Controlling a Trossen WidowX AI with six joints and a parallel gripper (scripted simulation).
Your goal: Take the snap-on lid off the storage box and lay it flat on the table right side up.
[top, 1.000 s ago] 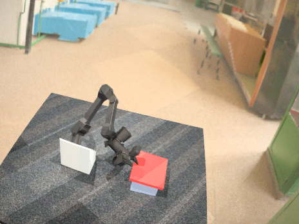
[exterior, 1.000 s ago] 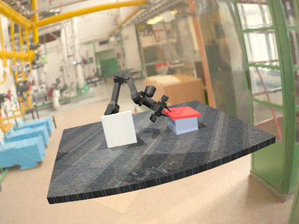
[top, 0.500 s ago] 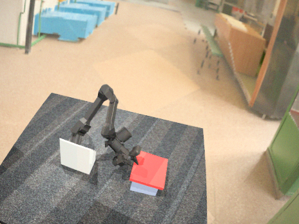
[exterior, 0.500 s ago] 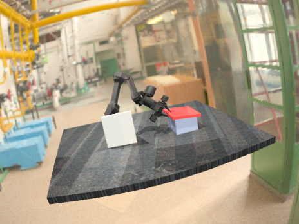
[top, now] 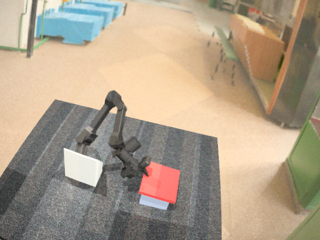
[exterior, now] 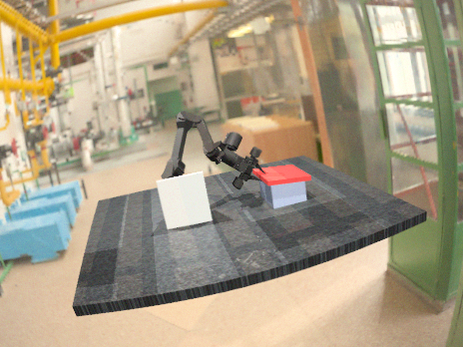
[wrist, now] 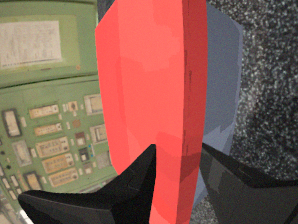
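Now: the red lid 80 mm ahead of my gripper tip and 10 mm to the right of it. From my gripper tip the other things lie so: storage box: 70 mm ahead, 60 mm below, 10 mm to the right.
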